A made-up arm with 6 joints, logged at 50 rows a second.
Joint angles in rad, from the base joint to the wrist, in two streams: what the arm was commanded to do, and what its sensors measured. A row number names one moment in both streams.
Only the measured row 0 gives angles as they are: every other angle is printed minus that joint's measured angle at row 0.
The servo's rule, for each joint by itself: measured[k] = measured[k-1] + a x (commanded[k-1-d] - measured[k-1]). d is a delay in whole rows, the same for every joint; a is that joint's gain. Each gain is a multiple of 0.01, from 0.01 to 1. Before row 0 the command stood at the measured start. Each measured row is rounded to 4 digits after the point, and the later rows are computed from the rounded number. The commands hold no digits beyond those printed.
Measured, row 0:
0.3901 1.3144 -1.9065 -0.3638 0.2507 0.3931
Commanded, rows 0 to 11:
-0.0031 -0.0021 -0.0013 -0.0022 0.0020 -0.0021
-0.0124 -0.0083 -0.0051 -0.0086 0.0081 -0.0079
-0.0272 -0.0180 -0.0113 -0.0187 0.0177 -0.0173
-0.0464 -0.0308 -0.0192 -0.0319 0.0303 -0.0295
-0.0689 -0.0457 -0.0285 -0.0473 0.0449 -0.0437
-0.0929 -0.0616 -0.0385 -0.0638 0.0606 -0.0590
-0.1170 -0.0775 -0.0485 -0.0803 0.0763 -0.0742
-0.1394 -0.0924 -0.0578 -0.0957 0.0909 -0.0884
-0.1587 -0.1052 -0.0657 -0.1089 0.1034 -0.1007
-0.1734 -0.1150 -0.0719 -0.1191 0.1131 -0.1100
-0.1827 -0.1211 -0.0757 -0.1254 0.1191 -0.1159
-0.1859 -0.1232 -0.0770 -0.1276 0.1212 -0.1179
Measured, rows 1 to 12:
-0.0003 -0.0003 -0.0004 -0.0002 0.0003 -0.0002
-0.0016 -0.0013 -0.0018 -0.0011 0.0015 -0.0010
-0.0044 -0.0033 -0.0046 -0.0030 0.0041 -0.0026
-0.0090 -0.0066 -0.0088 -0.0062 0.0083 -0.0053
-0.0156 -0.0113 -0.0145 -0.0107 0.0142 -0.0091
-0.0241 -0.0173 -0.0215 -0.0165 0.0216 -0.0141
-0.0343 -0.0245 -0.0293 -0.0235 0.0304 -0.0201
-0.0459 -0.0326 -0.0376 -0.0314 0.0401 -0.0269
-0.0583 -0.0413 -0.0457 -0.0399 0.0502 -0.0343
-0.0710 -0.0501 -0.0533 -0.0486 0.0603 -0.0419
-0.0833 -0.0586 -0.0598 -0.0570 0.0697 -0.0493
-0.0946 -0.0664 -0.0648 -0.0648 0.0779 -0.0562
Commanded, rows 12 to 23:
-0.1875 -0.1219 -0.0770 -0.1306 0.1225 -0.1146
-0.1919 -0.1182 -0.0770 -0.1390 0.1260 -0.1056
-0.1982 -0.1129 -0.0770 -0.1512 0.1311 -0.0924
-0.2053 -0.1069 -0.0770 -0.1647 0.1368 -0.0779
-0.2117 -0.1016 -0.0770 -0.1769 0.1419 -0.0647
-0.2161 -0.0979 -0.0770 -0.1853 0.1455 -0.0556
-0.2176 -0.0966 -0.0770 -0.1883 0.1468 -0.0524
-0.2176 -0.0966 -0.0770 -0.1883 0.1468 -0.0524
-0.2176 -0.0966 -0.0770 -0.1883 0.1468 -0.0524
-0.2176 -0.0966 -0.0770 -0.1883 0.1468 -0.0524
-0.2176 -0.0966 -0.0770 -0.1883 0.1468 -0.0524
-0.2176 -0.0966 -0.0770 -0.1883 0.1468 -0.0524
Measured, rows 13 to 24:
-0.1048 -0.0731 -0.0683 -0.0720 0.0850 -0.0620
-0.1144 -0.0785 -0.0708 -0.0794 0.0916 -0.0664
-0.1236 -0.0826 -0.0726 -0.0873 0.0979 -0.0690
-0.1326 -0.0855 -0.0739 -0.0958 0.1041 -0.0699
-0.1413 -0.0874 -0.0748 -0.1047 0.1101 -0.0694
-0.1495 -0.0887 -0.0754 -0.1136 0.1158 -0.0680
-0.1570 -0.0896 -0.0759 -0.1218 0.1208 -0.0664
-0.1637 -0.0904 -0.0762 -0.1291 0.1250 -0.0650
-0.1696 -0.0911 -0.0764 -0.1356 0.1285 -0.0637
-0.1749 -0.0918 -0.0766 -0.1414 0.1314 -0.0626
-0.1796 -0.0924 -0.0767 -0.1466 0.1339 -0.0616
-0.1838 -0.0929 -0.0768 -0.1512 0.1360 -0.0607

